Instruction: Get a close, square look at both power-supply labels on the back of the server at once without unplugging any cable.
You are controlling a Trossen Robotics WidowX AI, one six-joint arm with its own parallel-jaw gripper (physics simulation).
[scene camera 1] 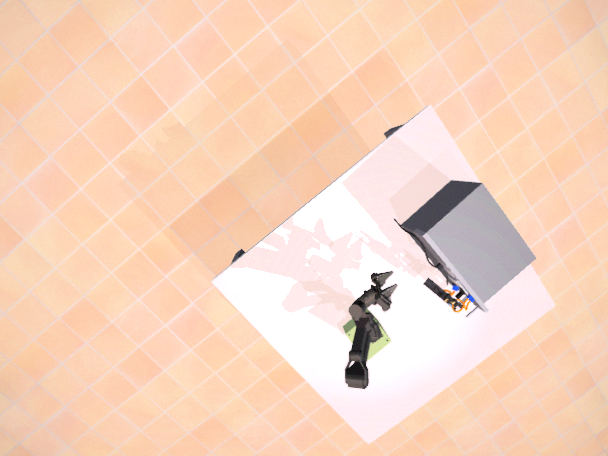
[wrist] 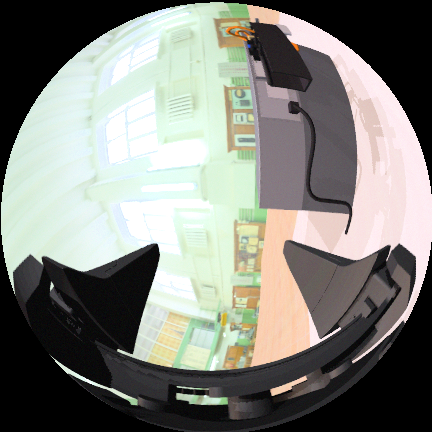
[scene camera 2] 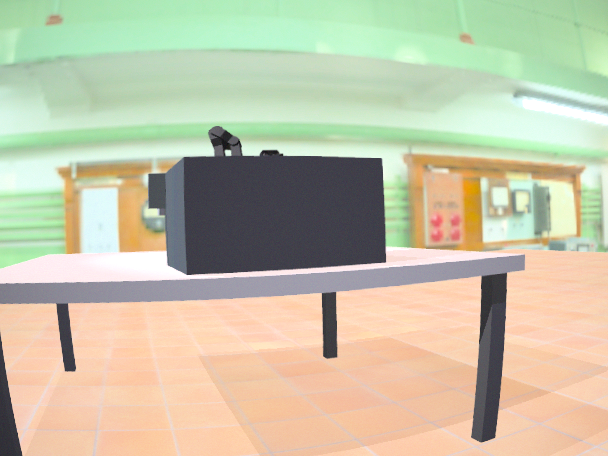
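Pixels of known places: gripper, fingertip midpoint: (scene camera 1: 395, 277) (wrist: 223, 249); arm's base at its link origin: (scene camera 1: 373, 333).
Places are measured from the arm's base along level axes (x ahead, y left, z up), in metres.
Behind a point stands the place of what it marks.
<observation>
The grey server (scene camera 1: 480, 240) @(x 0.605, y 0.107, z 0.093 m) (scene camera 2: 285, 215) @(x 0.754, y 0.075, z -0.028 m) (wrist: 280, 170) @(x 0.425, y 0.211, z 0.054 m) stands on the table. Its back shows obliquely and turned on its side at the wrist view's upper right. A black cable (scene camera 1: 425, 245) @(x 0.424, y 0.206, z 0.022 m) (wrist: 313, 150) @(x 0.407, y 0.165, z -0.004 m) runs from a plug (wrist: 294, 107) @(x 0.409, y 0.090, z 0.027 m) across the back. A dark box (scene camera 1: 437, 291) @(x 0.347, y -0.007, z 0.027 m) (scene camera 2: 157, 190) @(x 0.470, y -0.173, z 0.050 m) (wrist: 282, 55) @(x 0.324, y 0.026, z 0.052 m) stands out from the back and hides part of it. Orange cables (scene camera 1: 456, 306) @(x 0.366, y -0.088, z 0.079 m) (wrist: 237, 32) @(x 0.385, y -0.103, z 0.102 m) loop beside it. A pale patch (wrist: 280, 92) @(x 0.433, y 0.052, z 0.043 m) is partly covered by this box; no label is readable. My gripper (scene camera 1: 394, 279) @(x 0.228, y 0.231, z 0.124 m) (wrist: 223, 249) @(x 0.228, y 0.231, z 0.124 m) is open and empty, apart from the server.
The arm (scene camera 1: 361, 340) @(x -0.030, y 0.152, z 0.204 m) (scene camera 2: 225, 140) @(x -0.068, y 0.103, z 0.258 m) rises over a green plate (scene camera 1: 380, 349) @(x -0.017, y -0.047, z 0.053 m) on the white table (scene camera 1: 310, 320) @(x -0.216, y 0.182, z -0.138 m) (scene camera 2: 250, 292) @(x 0.850, y -0.025, z -0.168 m). The server hides most of the arm in scene camera 2. The table's edge is behind the arm's elbow, with tiled floor (scene camera 1: 125, 100) beyond.
</observation>
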